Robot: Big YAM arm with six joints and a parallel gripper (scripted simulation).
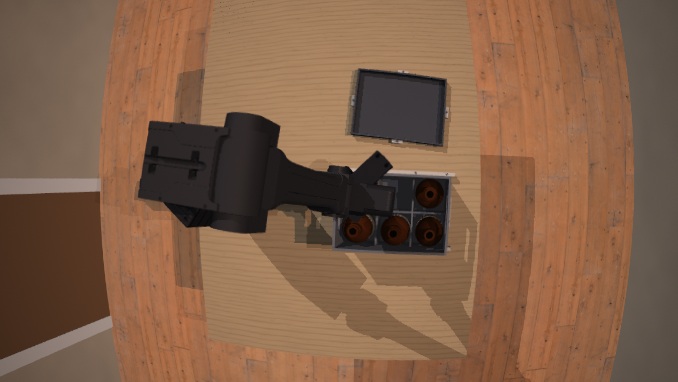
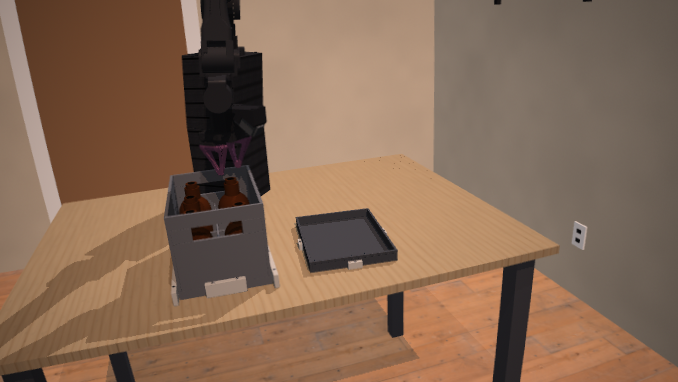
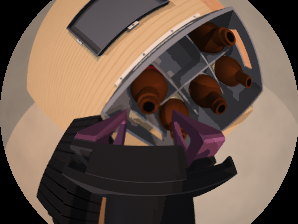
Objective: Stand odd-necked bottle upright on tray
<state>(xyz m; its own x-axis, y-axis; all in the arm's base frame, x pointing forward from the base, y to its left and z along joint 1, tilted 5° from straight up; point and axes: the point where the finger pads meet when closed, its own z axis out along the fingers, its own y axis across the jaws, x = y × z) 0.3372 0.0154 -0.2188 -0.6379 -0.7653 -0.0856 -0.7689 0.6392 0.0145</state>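
My hand is 110 mm above the grey crate, 90 mm short of it and 40 mm to the left of it. Also, from my hand: dark tray 240 mm to the left, 180 mm below, 60 mm ahead.
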